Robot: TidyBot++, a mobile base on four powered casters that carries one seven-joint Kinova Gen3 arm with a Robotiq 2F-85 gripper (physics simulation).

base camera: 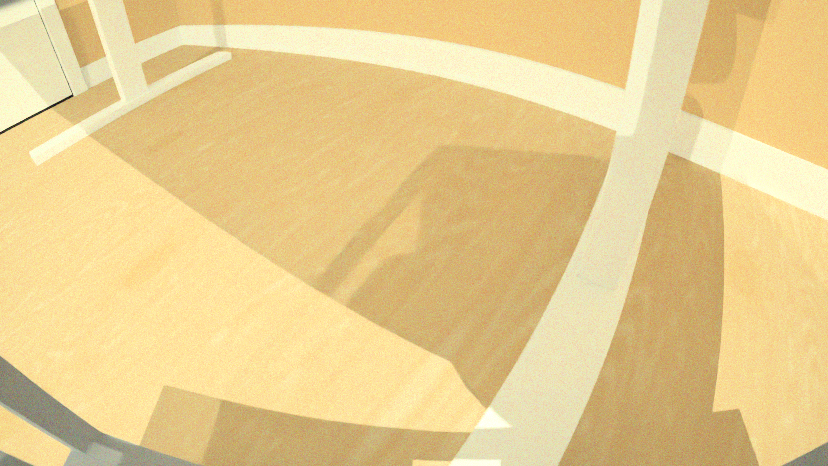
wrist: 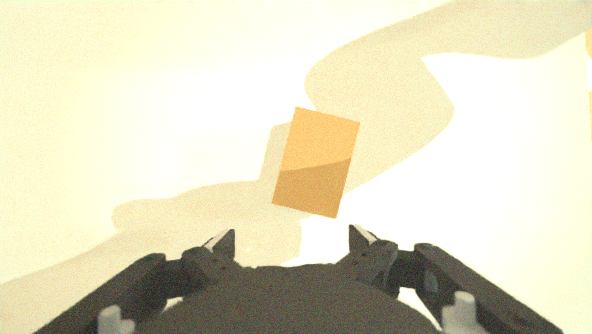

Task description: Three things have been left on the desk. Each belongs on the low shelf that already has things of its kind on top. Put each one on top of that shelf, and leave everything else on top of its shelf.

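Frame: origin at the arm's base, x ahead, y left, z up, level; millimetres.
Seen in the pictures: gripper, fingertip midpoint: [wrist: 292, 239].
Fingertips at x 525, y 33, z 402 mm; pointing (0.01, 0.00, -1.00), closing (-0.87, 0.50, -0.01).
Observation:
Pixels of each thing's middle, then the offset from my fingertips to it. "*": a spot on its surface instead. Level surfaces: height alone.
- orange box-shaped block, body centre: [wrist: 313, 163] 49 mm back, 38 mm right, 53 mm down
- pale desk top, surface height: 78 mm down
- white desk leg, surface spot: [base camera: 614, 231] * 123 mm back, 206 mm right, 696 mm down
- white leg, surface spot: [base camera: 118, 52] * 478 mm ahead, 854 mm left, 626 mm down
An orange box-shaped block [wrist: 316, 162] is on the pale desk top [wrist: 190, 100] in the wrist view, a little right of the middle. Its long side is tilted slightly from the vertical of the view, and a shadow covers its lower half. My gripper [wrist: 292, 239] is open and empty, with its fingertips below the block in the view and apart from it. The height of the fingers over the desk is hard to tell. The low shelves and the other two things do not show in either view.
In the base camera view, a white desk leg [base camera: 614, 231] with a long foot stands close at the right. Another white leg [base camera: 118, 52] stands on a floor bar [base camera: 179, 82] at the far left. A white panel [base camera: 28, 69] is beyond it. A wall with a white baseboard [base camera: 405, 57] runs behind.

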